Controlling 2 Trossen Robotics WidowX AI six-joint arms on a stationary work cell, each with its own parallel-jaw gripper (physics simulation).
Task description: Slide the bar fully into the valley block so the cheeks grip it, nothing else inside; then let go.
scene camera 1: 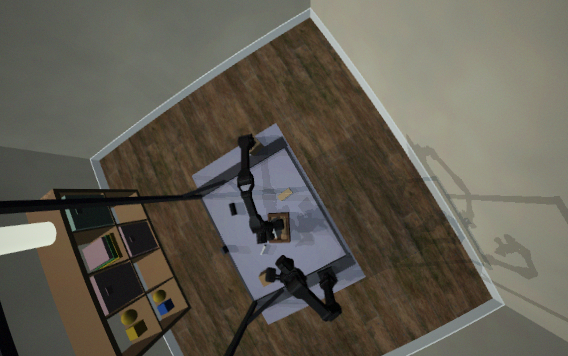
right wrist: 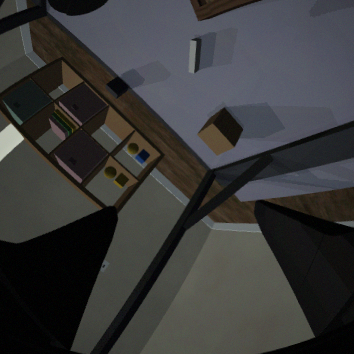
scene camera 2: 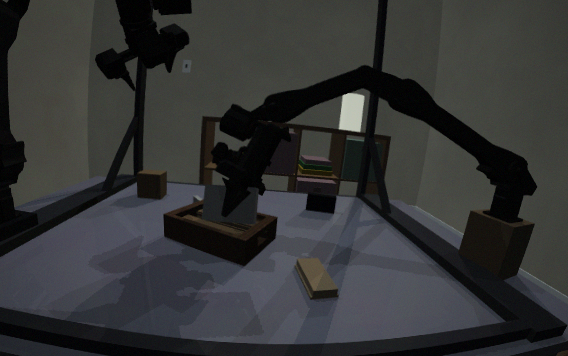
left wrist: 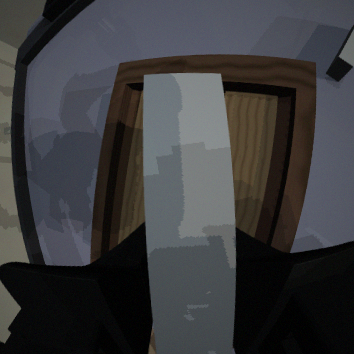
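Where they show: left gripper, between the fingertips: (scene camera 2: 225,216); right gripper, between the fingertips: (scene camera 1: 275,277) (right wrist: 185,210) (scene camera 2: 151,80); left arm's base, origin of its link: (scene camera 1: 249,142) (scene camera 2: 502,216); right arm's base, origin of its link: (scene camera 1: 327,277).
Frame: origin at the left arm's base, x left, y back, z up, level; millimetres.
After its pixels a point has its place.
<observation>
The valley block (scene camera 1: 288,231) @(y -599, x -215, z -73 mm) (scene camera 2: 200,240) @(y -583, x -197, z -100 mm) (left wrist: 305,125) @(y -542, x -337, z -71 mm) (right wrist: 220,11) @(y -596, x -336, z -76 mm) is a brown wooden frame with pale sloping wood faces inside. The flat grey bar (scene camera 2: 214,202) @(y -554, x -258, z -44 mm) (left wrist: 190,150) @(y -548, x -282, z -15 mm) stands upright over it, its lower edge inside the opening and much of it above the rim. In the left wrist view wood shows on both sides of the bar. Its contact with the cheeks is hidden. My left gripper (left wrist: 181,215) @(y -531, x -249, z -72 mm) is shut on the bar. My right gripper (scene camera 2: 151,80) @(y -708, x -366, z 202 mm) (right wrist: 185,210) @(y -708, x -366, z 202 mm) is open and empty, raised high and away from the block.
A small white bar (scene camera 1: 263,249) @(y -579, x -436, z -97 mm) (right wrist: 193,56) @(y -584, x -441, z -97 mm) lies beside the block. A tan block (scene camera 1: 285,194) @(y -403, x -68, z -107 mm) (scene camera 2: 316,277) @(y -405, x -59, z -106 mm) lies on the table. A wooden cube (scene camera 2: 151,184) @(y -728, x -517, z -78 mm) (right wrist: 215,132) @(y -720, x -528, z -47 mm) and a black block (scene camera 1: 233,209) @(y -235, x -407, z -77 mm) (scene camera 2: 321,202) @(y -231, x -405, z -92 mm) stand farther back. Dark frame posts border the table.
</observation>
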